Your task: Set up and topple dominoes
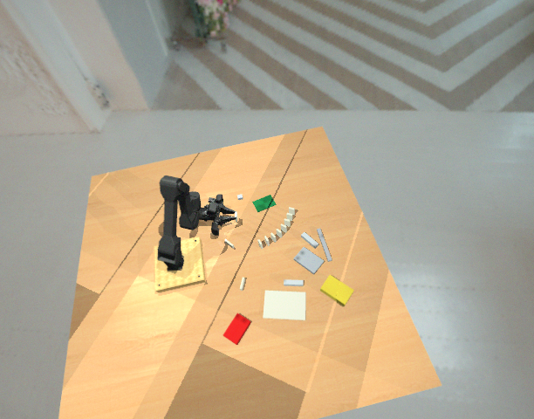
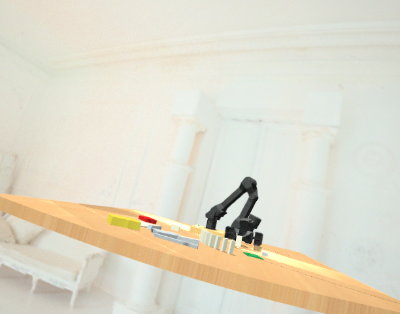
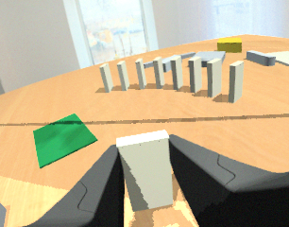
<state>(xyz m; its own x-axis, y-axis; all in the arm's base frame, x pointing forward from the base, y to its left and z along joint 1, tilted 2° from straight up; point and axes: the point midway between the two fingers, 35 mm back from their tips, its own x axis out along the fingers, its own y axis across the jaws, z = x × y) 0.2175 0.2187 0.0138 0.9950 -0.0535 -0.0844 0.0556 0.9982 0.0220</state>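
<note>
My gripper tip is now 120 mm short of the green tile, 90 mm to the right of it and 50 mm above it. From my gripper tip the other things lie so: grey cube: 130 mm to the left, 40 mm below; tan block: 140 mm behind, 80 mm to the left, 40 mm below; grey plate: 310 mm ahead, 220 mm to the right, 40 mm below.
</note>
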